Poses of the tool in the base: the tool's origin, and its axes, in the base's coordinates. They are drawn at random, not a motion.
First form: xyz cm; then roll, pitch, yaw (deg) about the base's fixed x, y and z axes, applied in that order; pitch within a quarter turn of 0, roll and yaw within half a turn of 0.
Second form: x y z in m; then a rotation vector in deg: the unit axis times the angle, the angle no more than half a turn. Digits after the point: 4 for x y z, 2 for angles.
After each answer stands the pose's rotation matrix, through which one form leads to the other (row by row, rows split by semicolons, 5 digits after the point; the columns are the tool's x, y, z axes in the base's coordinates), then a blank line. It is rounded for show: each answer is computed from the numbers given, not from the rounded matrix.
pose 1, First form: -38.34 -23.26 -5.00 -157.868 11.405 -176.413
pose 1, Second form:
-0.3834 -0.2326 -0.0500 -1.94 165.09 -31.75
-0.97833 0.01640 0.20638; -0.06133 0.92916 -0.36454; -0.19774 -0.36930 -0.90803

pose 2, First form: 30.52 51.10 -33.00 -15.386 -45.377 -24.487
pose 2, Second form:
0.3052 0.5110 -0.3300 -24.07 -41.44 -29.15
0.63926 0.57149 -0.51454; -0.29115 0.79917 0.52589; 0.71174 -0.18637 0.67726

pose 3, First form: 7.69 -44.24 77.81 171.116 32.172 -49.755
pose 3, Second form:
0.0769 -0.4424 0.7781 -153.34 66.97 49.23
0.54686 -0.70101 -0.45775; -0.64609 -0.70107 0.30177; -0.53246 0.13072 -0.83630

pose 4, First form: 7.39 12.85 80.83 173.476 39.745 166.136
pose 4, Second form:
0.0739 0.1285 0.8083 14.01 139.12 1.81
-0.74650 0.16754 0.64395; 0.18424 0.98199 -0.04190; -0.63937 0.08736 -0.76392

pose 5, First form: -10.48 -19.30 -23.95 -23.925 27.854 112.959
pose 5, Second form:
-0.1048 -0.1930 -0.2395 -42.92 -5.26 114.37
-0.34488 -0.76776 -0.54001; 0.81410 -0.53102 0.23505; -0.46722 -0.35855 0.80817

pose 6, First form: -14.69 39.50 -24.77 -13.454 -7.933 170.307
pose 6, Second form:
-0.1469 0.3950 -0.2477 9.97 -20.80 167.89
-0.97629 -0.19540 0.09314; 0.16676 -0.95327 -0.25194; 0.13802 -0.23044 0.96325

